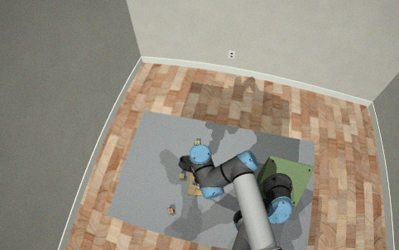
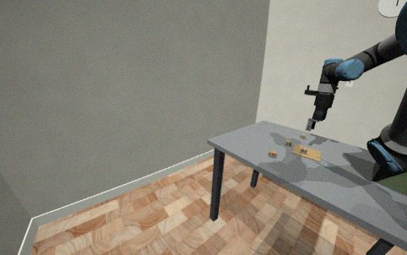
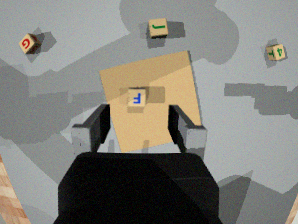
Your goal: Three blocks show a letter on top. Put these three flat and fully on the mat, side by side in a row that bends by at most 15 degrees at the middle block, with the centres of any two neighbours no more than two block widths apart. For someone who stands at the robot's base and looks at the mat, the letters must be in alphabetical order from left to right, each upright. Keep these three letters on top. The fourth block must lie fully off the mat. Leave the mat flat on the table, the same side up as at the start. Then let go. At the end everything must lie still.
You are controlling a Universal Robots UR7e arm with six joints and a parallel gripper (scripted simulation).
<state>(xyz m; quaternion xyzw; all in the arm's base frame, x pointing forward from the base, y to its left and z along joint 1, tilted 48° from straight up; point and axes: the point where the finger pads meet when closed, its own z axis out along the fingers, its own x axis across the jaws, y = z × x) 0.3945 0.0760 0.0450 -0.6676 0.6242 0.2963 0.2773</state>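
Right now the mat is 15 cm below my hand, 2 cm to the right of it and 1 cm behind it. Round my hand: block 14 cm below, 10 cm ahead, 2 cm to the right.
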